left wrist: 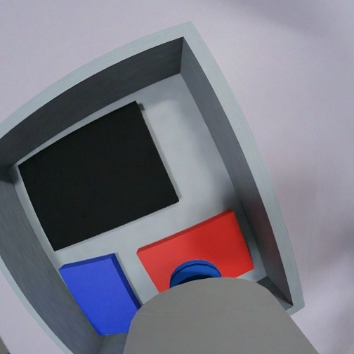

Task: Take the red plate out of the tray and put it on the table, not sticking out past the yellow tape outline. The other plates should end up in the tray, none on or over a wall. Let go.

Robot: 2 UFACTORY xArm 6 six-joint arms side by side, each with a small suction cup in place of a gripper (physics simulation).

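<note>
The grey tray (240, 145) stands on the table with three plates lying apart on its floor. The red plate (200, 240) lies flat at the lower right, close to the right wall. The black plate (100, 175) is the largest and lies flat at the upper left. The blue plate (97, 292) lies flat at the lower left, near the wall. My left gripper, a blue suction cup (195, 274), is over the lower part of the red plate and hides part of its edge. Whether the cup touches or grips it does not show. My right gripper and the yellow tape outline do not show.
The pale table top (300, 100) surrounds the tray. The tray's walls stand well above the plates. The grey arm end covers the bottom middle of the view and hides part of the tray's near wall. Soft shadows fall on the table at the right.
</note>
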